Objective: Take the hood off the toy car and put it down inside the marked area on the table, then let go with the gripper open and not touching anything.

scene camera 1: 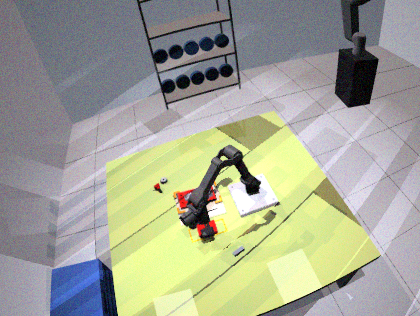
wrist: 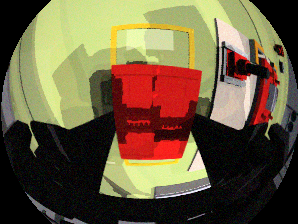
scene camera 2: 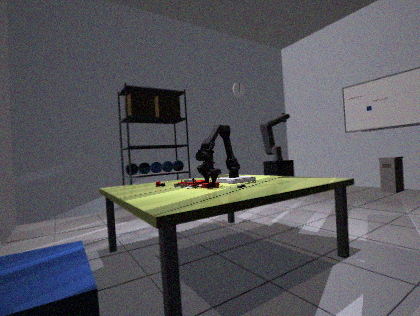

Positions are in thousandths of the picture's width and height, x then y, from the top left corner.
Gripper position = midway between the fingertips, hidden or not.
My gripper (wrist: 518, 520) holds a red hood (wrist: 515, 471).
